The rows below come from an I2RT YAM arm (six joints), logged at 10 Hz.
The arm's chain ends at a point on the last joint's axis. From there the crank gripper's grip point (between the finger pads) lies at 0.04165 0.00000 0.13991 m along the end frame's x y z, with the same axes.
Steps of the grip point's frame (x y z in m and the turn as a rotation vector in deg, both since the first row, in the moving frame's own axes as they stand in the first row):
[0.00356, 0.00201, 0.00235, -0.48, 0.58, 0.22]
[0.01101, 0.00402, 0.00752, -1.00, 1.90, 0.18]
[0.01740, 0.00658, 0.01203, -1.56, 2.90, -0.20]
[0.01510, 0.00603, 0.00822, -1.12, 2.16, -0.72]
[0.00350, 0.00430, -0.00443, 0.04, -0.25, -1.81]
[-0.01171, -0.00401, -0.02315, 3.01, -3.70, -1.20]
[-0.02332, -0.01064, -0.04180, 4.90, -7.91, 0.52]
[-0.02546, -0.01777, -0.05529, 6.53, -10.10, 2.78]
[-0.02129, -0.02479, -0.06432, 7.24, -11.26, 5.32]
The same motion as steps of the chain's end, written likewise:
[0.00215, 0.00068, 0.00278, -0.48, 0.58, 0.22]
[0.00640, 0.00145, 0.00900, -1.00, 1.90, 0.18]
[0.01037, 0.00296, 0.01437, -1.56, 2.90, -0.20]
[0.00984, 0.00387, 0.00991, -1.12, 2.16, -0.72]
[0.00413, 0.00570, -0.00461, 0.04, -0.25, -1.81]
[-0.00251, 0.00418, -0.02533, 3.01, -3.70, -1.20]
[-0.00375, 0.00123, -0.04570, 4.90, -7.91, 0.52]
[-0.00068, -0.00294, -0.05962, 6.53, -10.10, 2.78]
[0.00608, -0.00934, -0.06886, 7.24, -11.26, 5.32]

